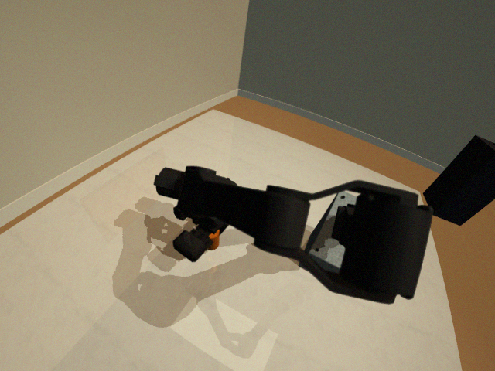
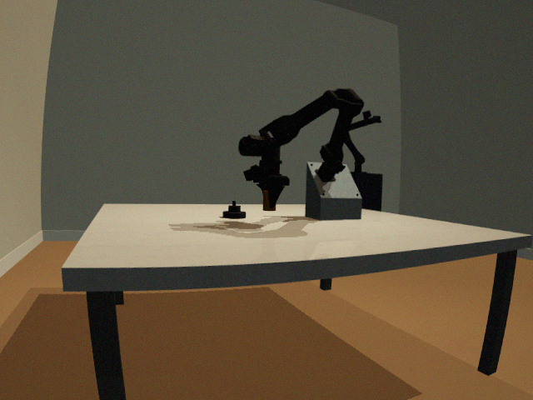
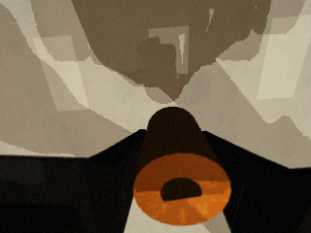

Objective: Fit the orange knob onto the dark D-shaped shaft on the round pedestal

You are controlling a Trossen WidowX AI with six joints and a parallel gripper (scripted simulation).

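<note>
My gripper tip is 20 mm short of the pedestal, 220 mm to the left of it and 20 mm above it. Round my gripper tip: orange knob 20 mm above.
</note>
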